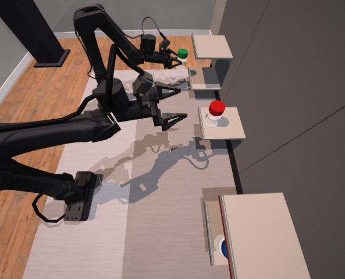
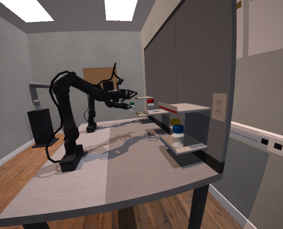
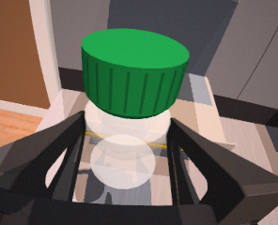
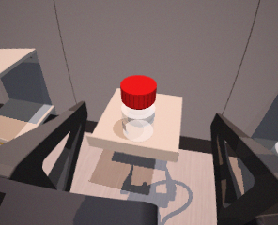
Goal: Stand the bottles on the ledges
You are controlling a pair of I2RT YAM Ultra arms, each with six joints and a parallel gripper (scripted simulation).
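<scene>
My right gripper is now 14 cm short of the red-capped bottle, 4 cm to the right of it and 12 cm above it. The rest, counted from my right hand: grey wall panel (28 cm ahead, 6 cm to the left, 9 cm above); blue-capped bottle (14 cm ahead, 40 cm to the right, 21 cm below); yellow-capped bottle (18 cm ahead, 29 cm to the right, 21 cm below).
</scene>
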